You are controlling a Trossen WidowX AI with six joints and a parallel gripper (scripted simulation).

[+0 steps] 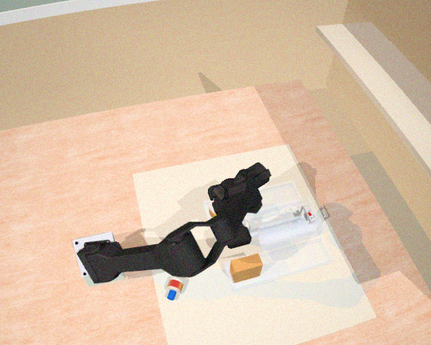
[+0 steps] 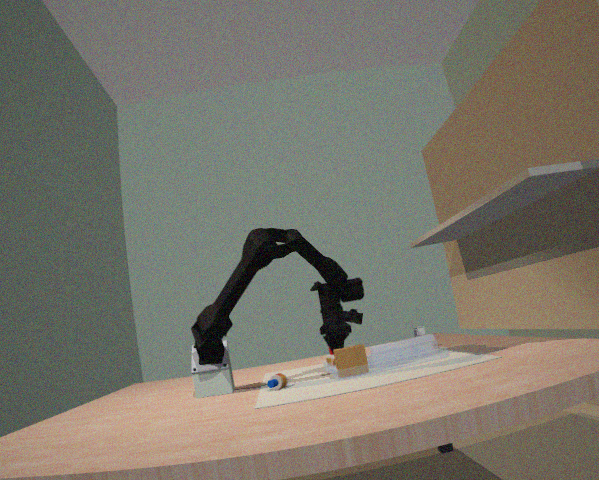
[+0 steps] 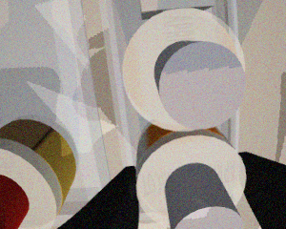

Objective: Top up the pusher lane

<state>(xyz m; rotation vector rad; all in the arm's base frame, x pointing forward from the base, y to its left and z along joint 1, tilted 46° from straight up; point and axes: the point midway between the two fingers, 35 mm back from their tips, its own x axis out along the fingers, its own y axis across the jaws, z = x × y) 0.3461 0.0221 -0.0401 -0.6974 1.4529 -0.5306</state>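
Right now the brown box is 20 mm ahead of my gripper tip and 130 mm to the right of it. The rest, counted from my gripper tip: red dot (230 mm ahead, 20 mm to the right, 40 mm above); wall shelf (500 mm ahead, 330 mm above).
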